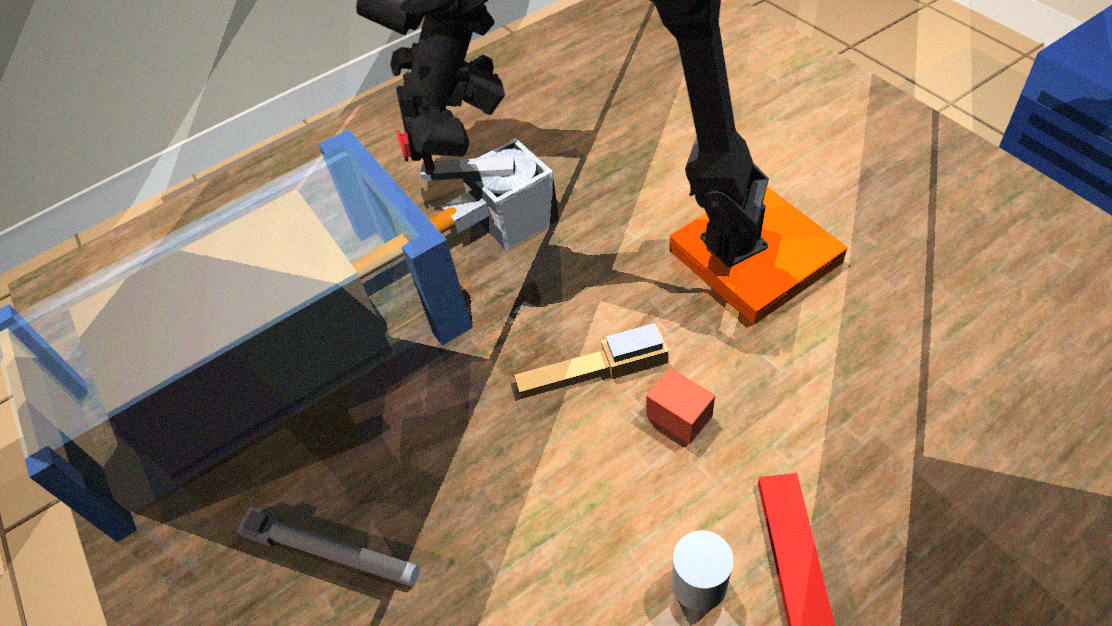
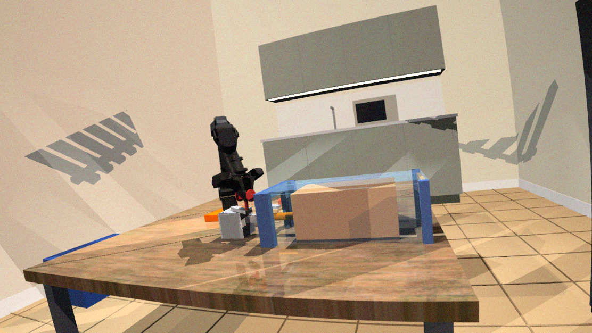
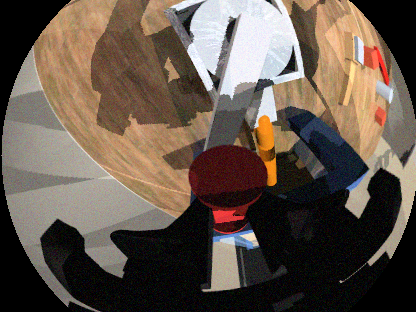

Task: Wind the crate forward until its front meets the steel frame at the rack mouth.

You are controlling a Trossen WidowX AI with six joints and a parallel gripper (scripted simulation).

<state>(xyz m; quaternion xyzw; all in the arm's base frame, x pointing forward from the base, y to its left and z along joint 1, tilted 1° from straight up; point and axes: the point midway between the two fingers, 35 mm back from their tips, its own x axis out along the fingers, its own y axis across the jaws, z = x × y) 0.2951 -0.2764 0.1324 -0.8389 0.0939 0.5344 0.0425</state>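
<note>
Now: the winch handle 5 cm behind my gripper tip, 3 cm below it and 2 cm to the left of it. From my gripper tip the other things lie so: red knob: 2 cm behind; grey winch: 12 cm behind, 10 cm below, 4 cm to the left; clear-panelled cubby: 30 cm ahead, 10 cm to the left, 2 cm below.
</note>
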